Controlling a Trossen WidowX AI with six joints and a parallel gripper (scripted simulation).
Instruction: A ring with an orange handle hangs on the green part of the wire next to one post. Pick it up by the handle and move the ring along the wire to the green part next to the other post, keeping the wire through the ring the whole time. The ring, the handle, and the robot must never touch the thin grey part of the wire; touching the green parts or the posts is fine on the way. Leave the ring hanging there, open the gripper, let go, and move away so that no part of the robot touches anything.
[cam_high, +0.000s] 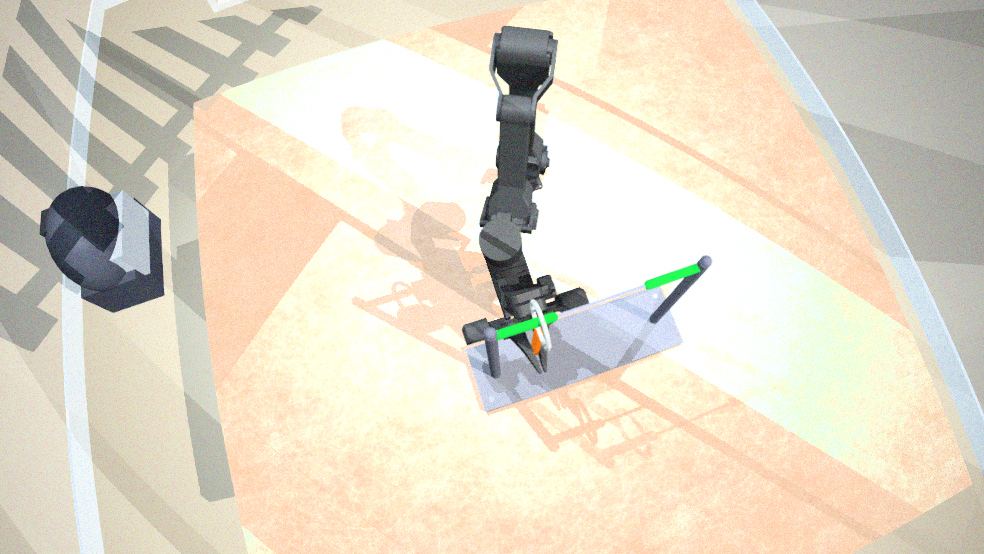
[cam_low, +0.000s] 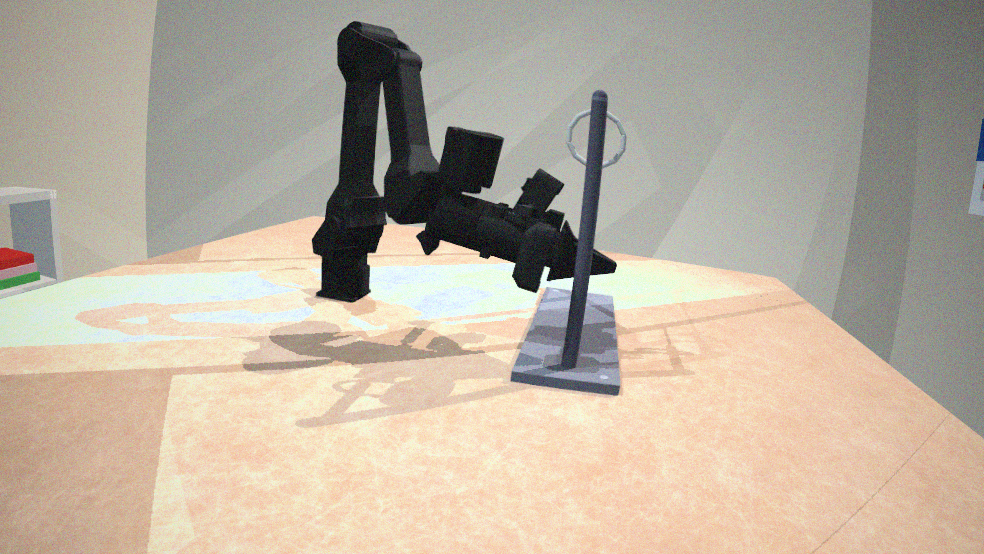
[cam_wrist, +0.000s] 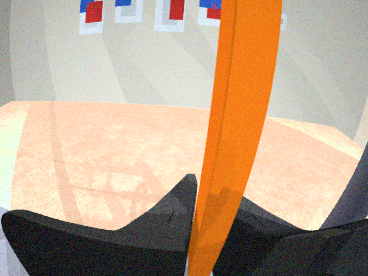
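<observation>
The ring with orange handle is 40 mm behind my gripper tip and 90 mm above it.
</observation>
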